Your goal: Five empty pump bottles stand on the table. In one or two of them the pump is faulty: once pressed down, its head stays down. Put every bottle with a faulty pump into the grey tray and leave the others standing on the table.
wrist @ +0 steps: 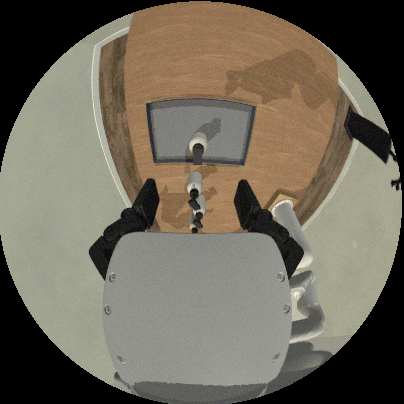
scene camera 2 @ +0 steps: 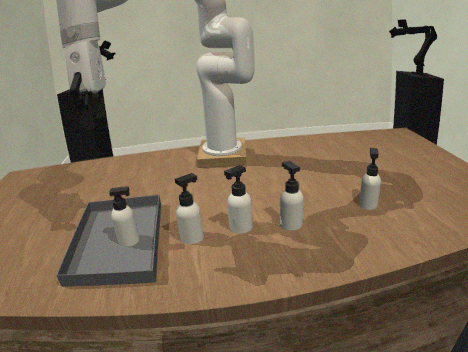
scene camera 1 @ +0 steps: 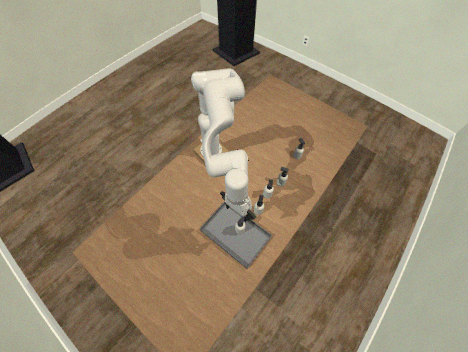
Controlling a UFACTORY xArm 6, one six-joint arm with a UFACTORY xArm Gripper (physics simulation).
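Seen in the pictures: gripper, fingertip midpoint: [wrist: 196, 188] [scene camera 2: 93, 123] [scene camera 1: 238, 212]; arm's base, link origin: [wrist: 281, 207] [scene camera 2: 222, 147] [scene camera 1: 211, 150].
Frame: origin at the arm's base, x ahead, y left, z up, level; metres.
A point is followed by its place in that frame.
Observation:
A white pump bottle [scene camera 1: 240, 228] @(z 0.044, x 0.479, y -0.187 m) [scene camera 2: 125, 227] @(z 0.015, x 0.486, y -0.163 m) [wrist: 198, 141] @(z 0.048, x 0.466, y -0.191 m) stands upright in the grey tray [scene camera 1: 245, 252] @(z -0.034, x 0.569, y -0.230 m) [scene camera 2: 95, 257] @(z -0.034, x 0.534, y -0.234 m) [wrist: 167, 125] @(z -0.034, x 0.565, y -0.204 m); its black head sits low over the collar. Four bottles stand upright on the table with heads raised on visible stems: one [scene camera 1: 259, 208] @(z 0.041, x 0.461, y -0.047 m) [scene camera 2: 190, 224] @(z 0.013, x 0.471, y -0.025 m) [wrist: 194, 181] @(z 0.030, x 0.450, y -0.058 m) nearest the tray, a second [scene camera 1: 268, 191] @(z 0.040, x 0.421, y 0.054 m) [scene camera 2: 240, 214] @(z 0.012, x 0.434, y 0.073 m), a third [scene camera 1: 283, 178] @(z 0.043, x 0.418, y 0.167 m) [scene camera 2: 291, 210] @(z 0.015, x 0.430, y 0.179 m), and a fourth [scene camera 1: 299, 151] @(z 0.040, x 0.352, y 0.368 m) [scene camera 2: 370, 191] @(z 0.014, x 0.364, y 0.378 m) far apart at the right in scene camera 2. My gripper [scene camera 1: 237, 206] @(z 0.236, x 0.465, y -0.195 m) [scene camera 2: 82, 102] [wrist: 196, 188] @(z 0.236, x 0.465, y -0.195 m) is open and empty, high above the tray side of the table.
The arm's base plate [scene camera 2: 222, 161] @(z -0.018, x 0.074, y 0.005 m) [wrist: 280, 196] @(z -0.004, x 0.059, y -0.058 m) is at the back of the wooden table [scene camera 1: 165, 300] @(z -0.036, x 0.504, y -0.654 m) [scene camera 2: 350, 280] @(z -0.036, x 0.606, y 0.275 m). Black pedestals [scene camera 1: 236, 30] [scene camera 2: 419, 105] stand beyond the table. The row of bottles runs from beside the tray along the table.

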